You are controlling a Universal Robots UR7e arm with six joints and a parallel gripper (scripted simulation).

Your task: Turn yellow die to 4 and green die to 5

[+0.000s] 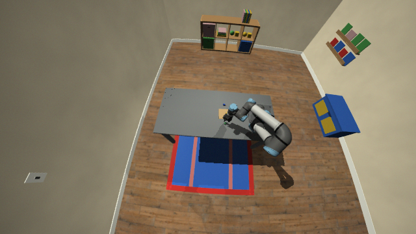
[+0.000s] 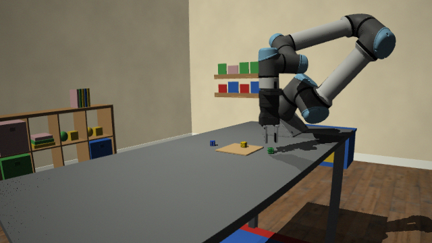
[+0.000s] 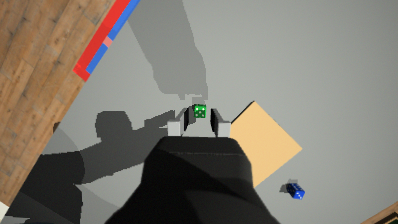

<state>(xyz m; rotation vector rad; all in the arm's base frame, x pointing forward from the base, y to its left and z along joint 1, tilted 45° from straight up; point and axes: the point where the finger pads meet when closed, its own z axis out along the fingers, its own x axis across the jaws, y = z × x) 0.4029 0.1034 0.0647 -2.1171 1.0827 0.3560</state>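
My hand is 5 cm above the green die. Round my hand: yellow die: 13 cm to the right, 4 cm below, 3 cm behind; then tan mat: 13 cm to the right, 6 cm below; then blue die: 27 cm to the right, 5 cm below, 1 cm behind.
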